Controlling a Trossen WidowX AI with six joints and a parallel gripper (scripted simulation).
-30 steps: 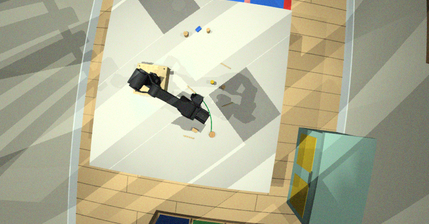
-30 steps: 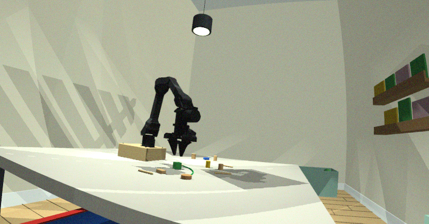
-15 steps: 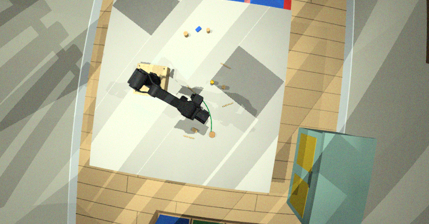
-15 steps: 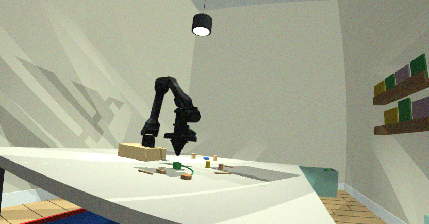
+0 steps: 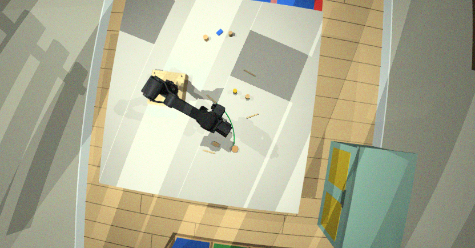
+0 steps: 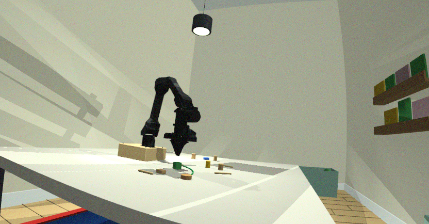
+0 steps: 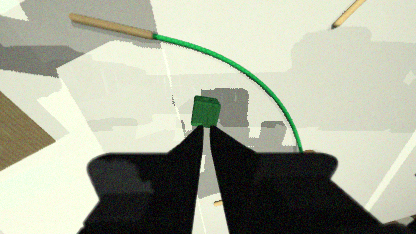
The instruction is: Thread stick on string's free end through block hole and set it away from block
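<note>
My gripper tip is now 40 mm above the green block. Round my gripper tip: yellow cylinder: 110 mm ahead, 170 mm to the left, 40 mm below; then wooden block: 10 mm behind, 150 mm to the right, 50 mm below; then round wooden button: 100 mm ahead, 180 mm to the right, 50 mm below.
</note>
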